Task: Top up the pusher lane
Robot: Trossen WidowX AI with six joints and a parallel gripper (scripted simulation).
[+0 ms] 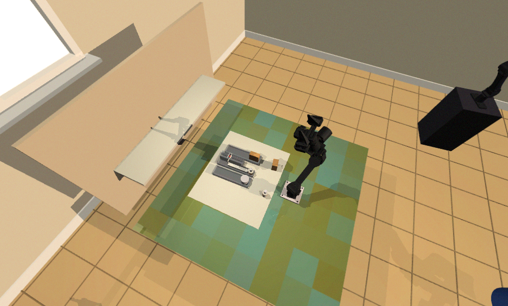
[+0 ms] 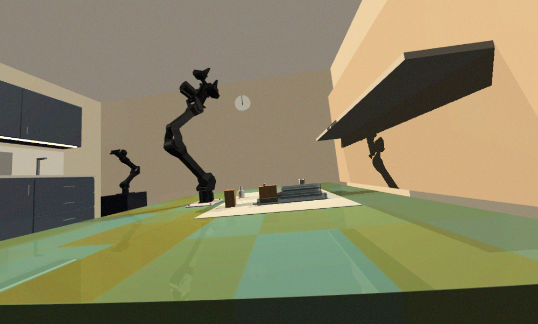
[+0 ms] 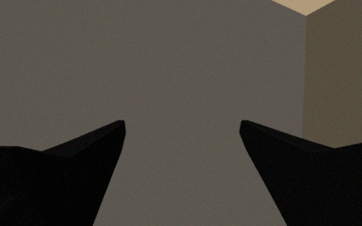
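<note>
The wide grey cylinder lies 26 cm ahead of my gripper tip, 1 cm to the left of it and 72 cm below it. Round my gripper tip: wall shelf 75 cm ahead, 11 cm to the right, 38 cm below; then lane rack 38 cm ahead, 10 cm to the right, 73 cm below; then brown box 25 cm ahead, 19 cm to the right, 71 cm below.
</note>
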